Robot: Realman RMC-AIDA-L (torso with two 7-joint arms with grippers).
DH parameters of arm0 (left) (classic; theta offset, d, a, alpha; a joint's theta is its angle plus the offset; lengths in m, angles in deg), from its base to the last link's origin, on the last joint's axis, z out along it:
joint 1: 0 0.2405 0 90
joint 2: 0 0 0 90
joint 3: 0 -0.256 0 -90
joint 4: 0 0 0 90
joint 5: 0 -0.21 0 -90
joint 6: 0 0 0 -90
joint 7: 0 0.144 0 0
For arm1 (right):
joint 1: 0 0.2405 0 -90
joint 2: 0 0 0 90
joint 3: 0 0.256 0 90
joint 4: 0 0 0 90
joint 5: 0 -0.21 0 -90
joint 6: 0 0 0 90
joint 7: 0 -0.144 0 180
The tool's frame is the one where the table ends.
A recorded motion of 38 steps. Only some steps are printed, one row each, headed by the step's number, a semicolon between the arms.
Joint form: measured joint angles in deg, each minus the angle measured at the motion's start. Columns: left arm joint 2, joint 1, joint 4, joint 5, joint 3, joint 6, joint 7; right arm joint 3, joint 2, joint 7, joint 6, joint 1, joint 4, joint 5.
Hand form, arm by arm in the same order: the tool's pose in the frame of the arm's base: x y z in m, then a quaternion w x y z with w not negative. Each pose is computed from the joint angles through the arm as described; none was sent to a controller.
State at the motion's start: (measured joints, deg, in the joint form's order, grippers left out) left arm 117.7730 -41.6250 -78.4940 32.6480 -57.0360 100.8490 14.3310; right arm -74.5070 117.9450 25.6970 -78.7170 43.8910 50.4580 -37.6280
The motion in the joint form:
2: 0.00 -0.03 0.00 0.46 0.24 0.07 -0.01; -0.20 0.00 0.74 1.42 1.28 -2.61 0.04
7: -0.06 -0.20 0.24 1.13 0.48 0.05 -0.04; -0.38 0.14 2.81 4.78 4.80 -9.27 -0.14
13: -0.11 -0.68 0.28 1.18 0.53 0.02 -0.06; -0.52 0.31 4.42 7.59 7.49 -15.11 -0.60
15: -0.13 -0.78 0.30 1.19 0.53 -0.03 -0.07; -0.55 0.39 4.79 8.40 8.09 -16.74 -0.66
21: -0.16 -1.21 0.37 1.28 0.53 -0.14 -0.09; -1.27 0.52 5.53 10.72 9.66 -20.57 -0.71
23: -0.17 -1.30 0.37 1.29 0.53 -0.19 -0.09; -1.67 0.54 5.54 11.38 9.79 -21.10 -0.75
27: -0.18 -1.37 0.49 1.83 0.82 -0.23 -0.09; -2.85 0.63 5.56 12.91 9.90 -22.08 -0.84
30: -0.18 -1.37 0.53 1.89 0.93 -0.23 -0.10; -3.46 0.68 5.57 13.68 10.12 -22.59 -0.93
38: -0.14 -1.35 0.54 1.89 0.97 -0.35 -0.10; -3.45 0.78 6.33 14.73 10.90 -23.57 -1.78
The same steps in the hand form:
2: -0.1626 0.3753 0.0683 0.18819 -0.81623 -0.54405 0.04864; 0.2061 0.3824 -0.0428 0.13290 -0.85808 0.47701 -0.13604
7: -0.1611 0.3759 0.0682 0.18412 -0.81721 -0.54440 0.04355; 0.2056 0.3876 -0.0557 0.12856 -0.86284 0.46660 -0.14583
13: -0.1581 0.3774 0.0685 0.18449 -0.81920 -0.54138 0.04218; 0.2073 0.3890 -0.0669 0.12308 -0.86422 0.46279 -0.15425
15: -0.1575 0.3778 0.0686 0.18484 -0.81957 -0.54073 0.04176; 0.2089 0.3886 -0.0701 0.12183 -0.86365 0.46321 -0.15717
21: -0.1546 0.3792 0.0686 0.18503 -0.82152 -0.53783 0.04016; 0.2125 0.3884 -0.0772 0.12320 -0.86347 0.45953 -0.16755
23: -0.1540 0.3796 0.0687 0.18540 -0.82195 -0.53708 0.03968; 0.2137 0.3885 -0.0785 0.12570 -0.86338 0.45834 -0.16939
27: -0.1530 0.3799 0.0689 0.18246 -0.82244 -0.53769 0.03464; 0.2169 0.3882 -0.0814 0.13179 -0.86363 0.45425 -0.17444
30: -0.1531 0.3799 0.0690 0.18208 -0.82211 -0.53838 0.03367; 0.2174 0.3886 -0.0829 0.13489 -0.86437 0.45106 -0.17666
38: -0.1531 0.3801 0.0689 0.18251 -0.82191 -0.53860 0.03269; 0.2137 0.3909 -0.0855 0.13538 -0.86806 0.44621 -0.17044

